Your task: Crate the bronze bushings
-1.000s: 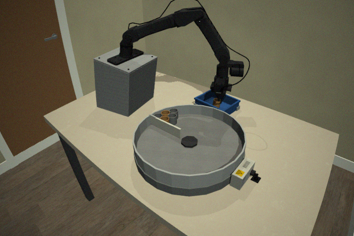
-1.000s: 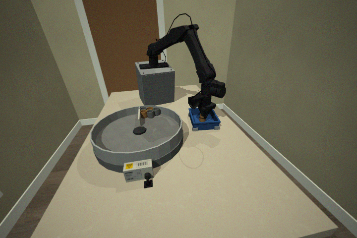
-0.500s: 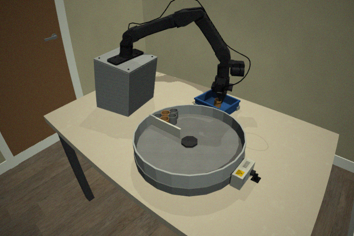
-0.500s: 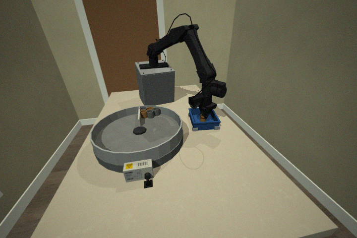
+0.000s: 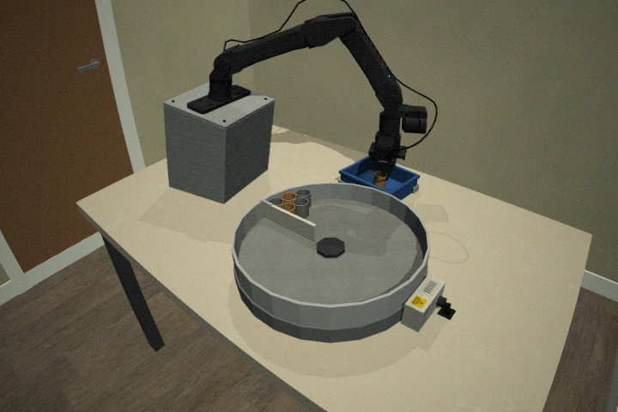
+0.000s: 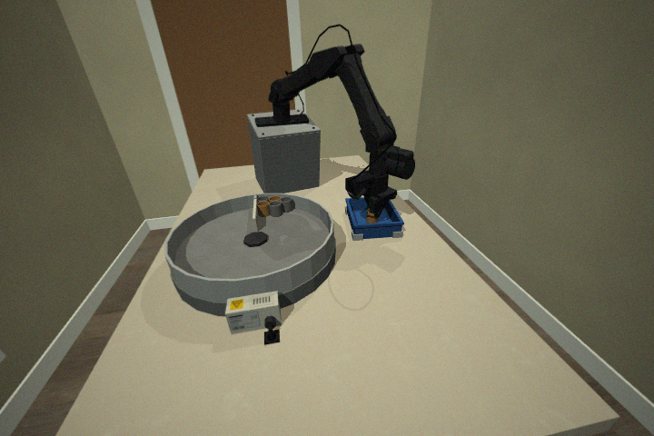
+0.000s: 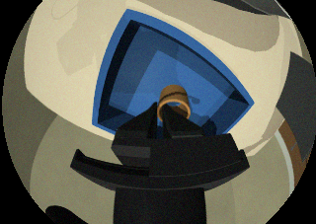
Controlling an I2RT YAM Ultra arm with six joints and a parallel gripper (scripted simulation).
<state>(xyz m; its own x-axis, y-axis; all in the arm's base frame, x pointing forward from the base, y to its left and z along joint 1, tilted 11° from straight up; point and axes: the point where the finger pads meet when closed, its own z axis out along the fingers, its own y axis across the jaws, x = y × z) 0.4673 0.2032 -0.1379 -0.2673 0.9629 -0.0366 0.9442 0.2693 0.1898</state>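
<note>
My gripper is now 20 mm past the blue crate, 20 mm above it and 10 mm to the left of it. Round my hand: grey turntable: 380 mm to the right, 40 mm ahead, 10 mm above.
</note>
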